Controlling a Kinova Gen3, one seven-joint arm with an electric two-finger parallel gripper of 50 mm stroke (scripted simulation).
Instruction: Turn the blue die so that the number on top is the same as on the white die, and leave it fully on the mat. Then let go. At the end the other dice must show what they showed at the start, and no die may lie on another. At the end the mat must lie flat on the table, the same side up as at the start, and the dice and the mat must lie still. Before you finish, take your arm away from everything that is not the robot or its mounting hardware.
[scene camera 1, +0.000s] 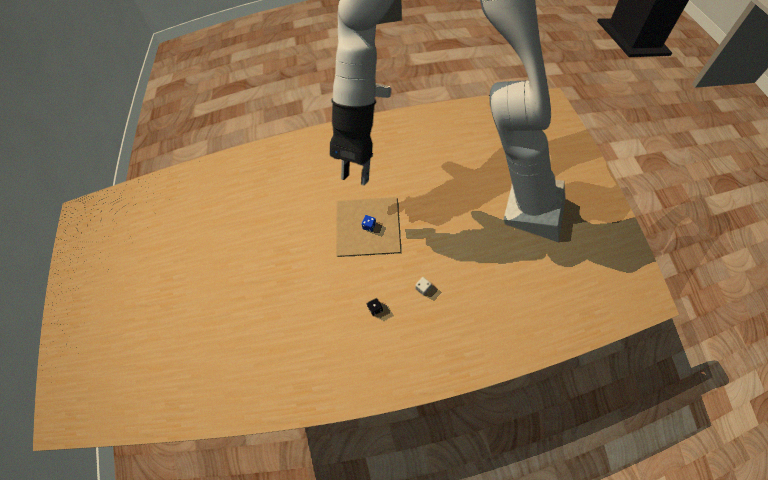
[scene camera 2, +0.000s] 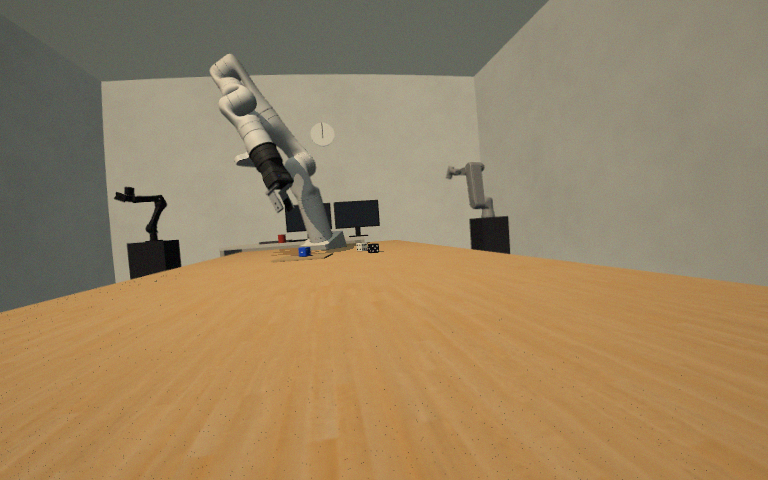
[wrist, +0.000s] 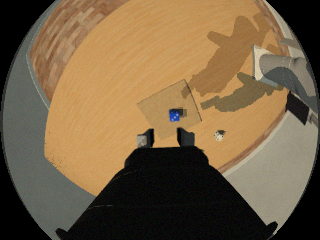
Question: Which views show my gripper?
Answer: Scene camera 1, scene camera 2 and the wrist view: all of them.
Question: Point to my gripper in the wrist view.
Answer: At 165, 134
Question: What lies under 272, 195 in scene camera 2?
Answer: My gripper.
